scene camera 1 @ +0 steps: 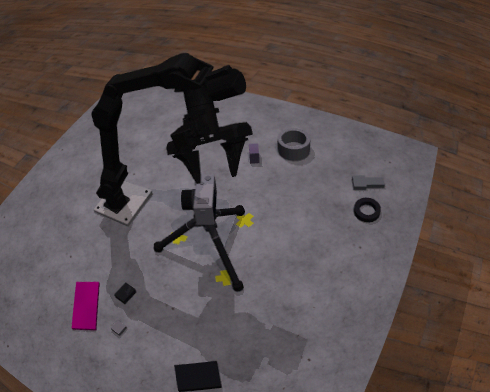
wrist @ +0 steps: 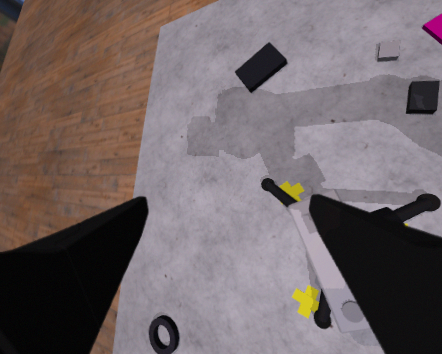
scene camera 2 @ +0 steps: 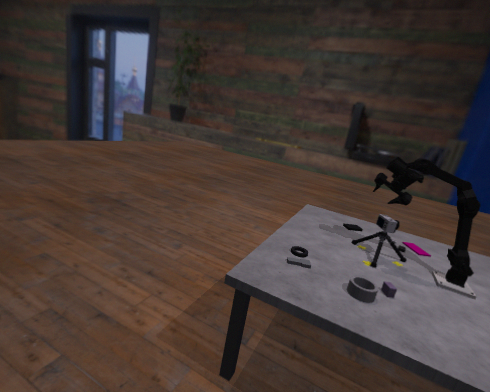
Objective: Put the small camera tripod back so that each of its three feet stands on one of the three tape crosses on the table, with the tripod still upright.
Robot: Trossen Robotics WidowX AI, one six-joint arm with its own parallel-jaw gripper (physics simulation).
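Where they show: gripper, fingertip midpoint: (scene camera 1: pixel 216 180) (wrist: pixel 229 203) (scene camera 2: pixel 380 197); arm's base at its link origin: (scene camera 1: pixel 116 202) (scene camera 2: pixel 454 282).
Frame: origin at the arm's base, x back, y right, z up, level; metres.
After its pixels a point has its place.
The small tripod with its grey camera head (scene camera 1: pixel 204 212) {y 0.017, x -0.369, z 0.189 m} (scene camera 2: pixel 386 224) {y -0.072, x -0.334, z 0.181 m} (wrist: pixel 320 255) {y -0.028, x -0.351, z 0.204 m} stands upright on three spread black legs. Three yellow tape crosses lie under it: one on the right (scene camera 1: pixel 245 220) {y -0.148, x -0.354, z -0.012 m} (wrist: pixel 306 301) {y -0.149, x -0.354, z -0.013 m}, one at the left (scene camera 1: pixel 179 239) {y -0.003, x -0.241, z -0.013 m} and one at the front (scene camera 1: pixel 223 278) {y 0.038, x -0.411, z -0.013 m} (wrist: pixel 295 190) {y 0.041, x -0.406, z -0.012 m}. In scene camera 1, the right foot (scene camera 1: pixel 240 210) {y -0.155, x -0.336, z 0.010 m} (wrist: pixel 324 320) {y -0.157, x -0.324, z 0.013 m}, left foot (scene camera 1: pixel 158 247) {y 0.059, x -0.221, z 0.006 m} (wrist: pixel 429 202) {y 0.052, x -0.218, z 0.013 m} and front foot (scene camera 1: pixel 238 286) {y 0.048, x -0.464, z 0.005 m} (wrist: pixel 267 184) {y 0.041, x -0.455, z 0.011 m} each rest beside their cross, off its centre. My gripper (scene camera 1: pixel 216 178) {y 0.001, x -0.400, z 0.289 m} (scene camera 2: pixel 382 196) {y 0.001, x -0.400, z 0.289 m} (wrist: pixel 229 203) {y 0.001, x -0.400, z 0.289 m} is open and empty above the head, which lies toward one finger in the wrist view.
A grey hollow cylinder (scene camera 1: pixel 294 151) {y -0.416, x -0.353, z 0.026 m} and purple block (scene camera 1: pixel 254 153) {y -0.349, x -0.257, z 0.025 m} are behind the tripod. A grey bar (scene camera 1: pixel 368 182) {y -0.439, x -0.595, z 0.002 m} and black ring (scene camera 1: pixel 357 210) {y -0.322, x -0.609, z 0.001 m} lie right. A magenta slab (scene camera 1: pixel 86 306) {y 0.324, x -0.168, z -0.005 m}, black block (scene camera 1: pixel 125 293) {y 0.225, x -0.237, z 0.002 m}, small grey piece (scene camera 1: pixel 118 329) {y 0.322, x -0.289, z -0.001 m} and black box (scene camera 1: pixel 197 376) {y 0.311, x -0.526, z 0.001 m} lie nearer the front.
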